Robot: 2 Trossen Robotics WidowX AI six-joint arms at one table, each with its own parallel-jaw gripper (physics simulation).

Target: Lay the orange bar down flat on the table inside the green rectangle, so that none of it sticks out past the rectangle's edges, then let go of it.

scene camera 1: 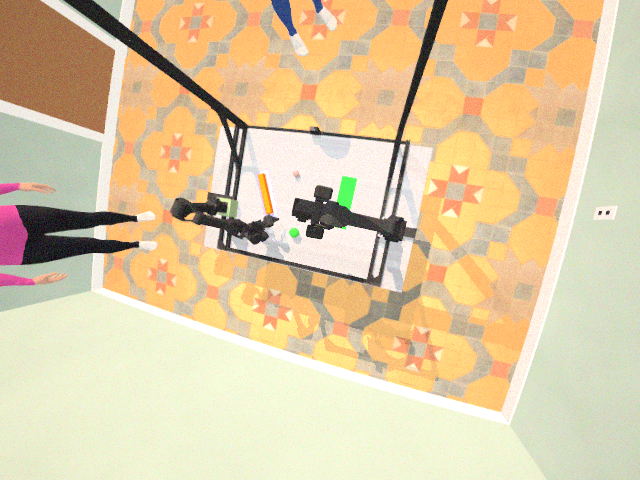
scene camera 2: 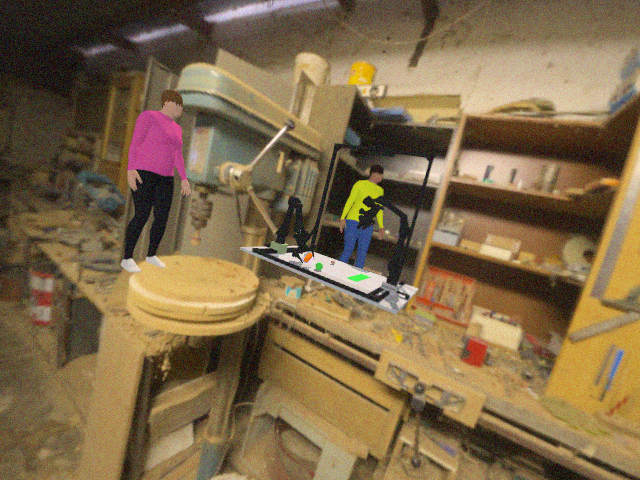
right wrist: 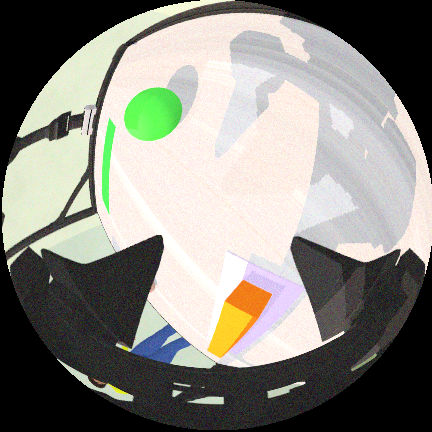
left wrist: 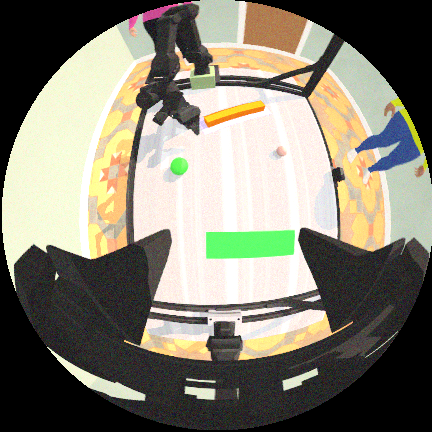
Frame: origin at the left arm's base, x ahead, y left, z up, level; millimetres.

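Seen in the pictures: left gripper, between the fingertips: (scene camera 2: 359, 229) (left wrist: 237, 235); right gripper, between the fingertips: (scene camera 1: 275, 221) (scene camera 2: 308, 260) (right wrist: 229, 243) (left wrist: 193, 131); left arm's base, origin of its link: (scene camera 2: 391, 283) (right wrist: 82, 119) (left wrist: 224, 328); right arm's base, origin of its link: (scene camera 1: 222, 207) (scene camera 2: 279, 242) (left wrist: 201, 70).
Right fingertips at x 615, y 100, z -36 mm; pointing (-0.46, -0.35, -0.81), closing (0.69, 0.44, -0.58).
Note:
Offsets run from my right fingertips to a thing's middle. "pt": to the spot under its first point.
The orange bar {dx +97, dy -141, dz -11 mm} (scene camera 1: 265, 193) (scene camera 2: 308, 256) (left wrist: 234, 114) (right wrist: 239, 318) lies flat on a pale lilac-and-white rectangle {pt dx +79, dy -55, dz -26 mm} (right wrist: 265, 310) at the left part of the table in scene camera 1. The green rectangle {pt dx -356, dy -249, dz -26 mm} (scene camera 1: 347, 190) (scene camera 2: 358, 277) (left wrist: 250, 244) (right wrist: 105, 170) lies to the bar's right in scene camera 1, partly hidden by the left arm; it is bare in the left wrist view. My right gripper (right wrist: 229, 243) (scene camera 1: 273, 219) is open and empty, near the bar's lower end in scene camera 1. My left gripper (left wrist: 237, 235) is open and empty, high above the table.
A green ball {dx -122, dy +37, dz +0 mm} (scene camera 1: 294, 232) (scene camera 2: 318, 266) (left wrist: 179, 166) (right wrist: 153, 114) lies on the table to the right of the right gripper in scene camera 1. A small pink ball {dx -59, dy -284, dz -10 mm} (scene camera 1: 296, 174) (left wrist: 281, 151) lies beyond the bar. A black frame (scene camera 1: 320, 271) runs around the table.

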